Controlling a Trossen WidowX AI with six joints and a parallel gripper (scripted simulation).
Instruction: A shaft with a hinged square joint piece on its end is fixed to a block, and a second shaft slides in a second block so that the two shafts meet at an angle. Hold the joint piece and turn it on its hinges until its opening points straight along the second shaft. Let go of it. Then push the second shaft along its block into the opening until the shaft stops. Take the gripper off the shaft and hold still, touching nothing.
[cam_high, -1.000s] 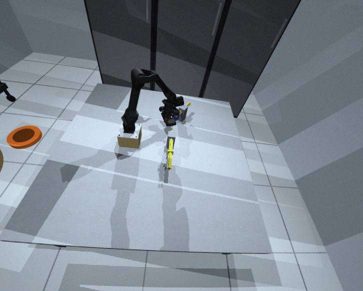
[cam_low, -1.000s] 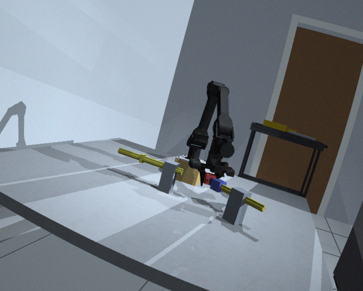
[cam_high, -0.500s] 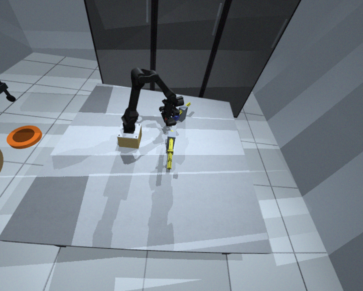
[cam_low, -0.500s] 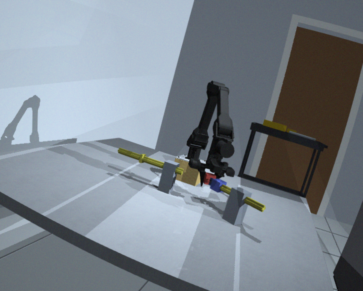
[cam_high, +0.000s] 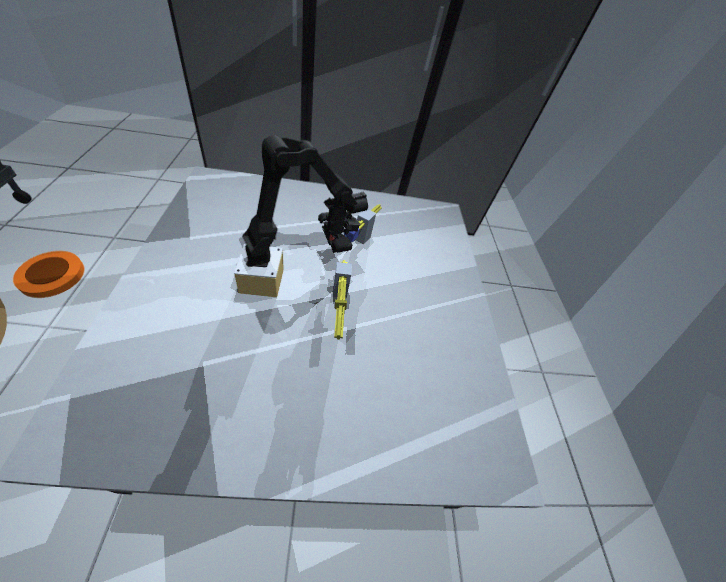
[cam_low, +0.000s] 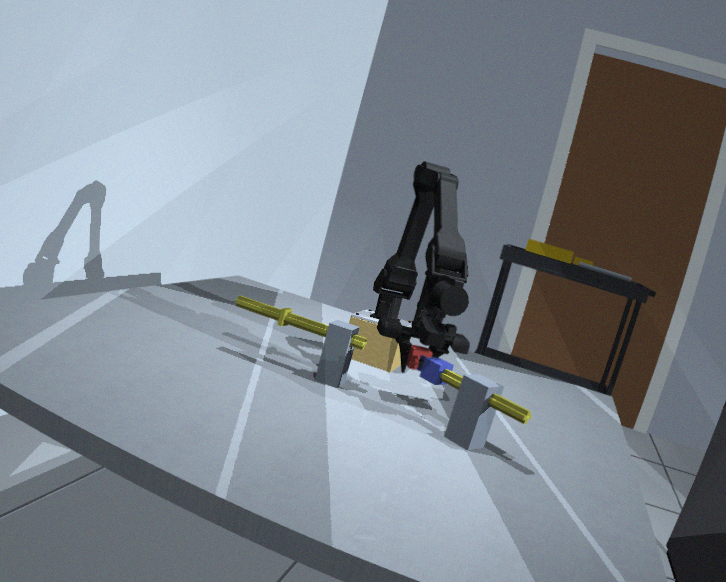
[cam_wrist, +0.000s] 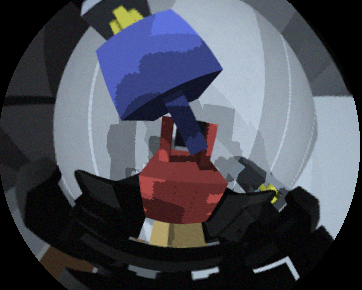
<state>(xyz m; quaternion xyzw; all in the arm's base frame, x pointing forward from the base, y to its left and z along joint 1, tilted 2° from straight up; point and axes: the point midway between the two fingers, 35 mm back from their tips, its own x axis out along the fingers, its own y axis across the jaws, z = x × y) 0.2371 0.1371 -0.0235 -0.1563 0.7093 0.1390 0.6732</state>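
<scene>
Right now the red joint piece is 20 mm ahead of my gripper tip, 10 mm to the left of it and 40 mm above it.
</scene>
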